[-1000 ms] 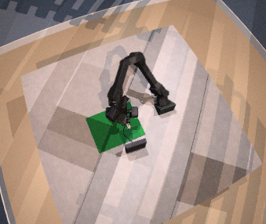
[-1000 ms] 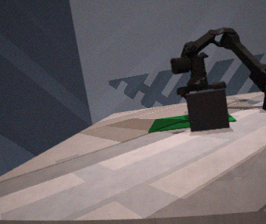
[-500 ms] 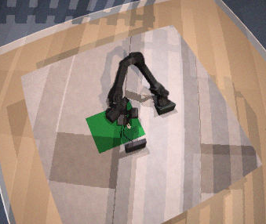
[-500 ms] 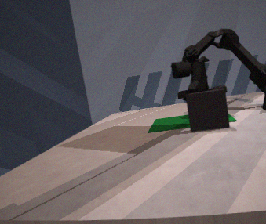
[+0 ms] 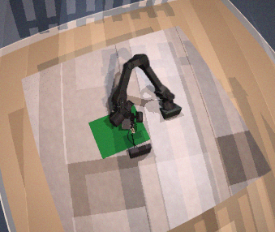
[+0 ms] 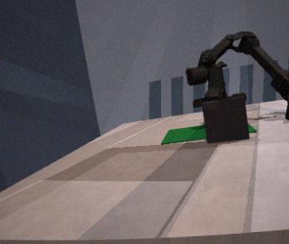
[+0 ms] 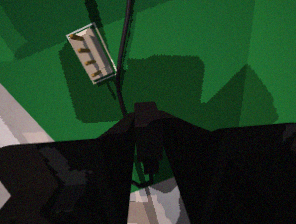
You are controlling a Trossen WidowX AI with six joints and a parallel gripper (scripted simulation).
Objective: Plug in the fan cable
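Now: the four-pin header 6 cm to the left of my gripper tip, 2 cm below it and 1 cm behind it. From my gripper tip the other things lie so: dark plug: 1 cm to the right, 1 cm above; then black fan: 19 cm to the left, 4 cm above, 2 cm ahead; then green board: 6 cm ahead, 3 cm below, 2 cm to the left.
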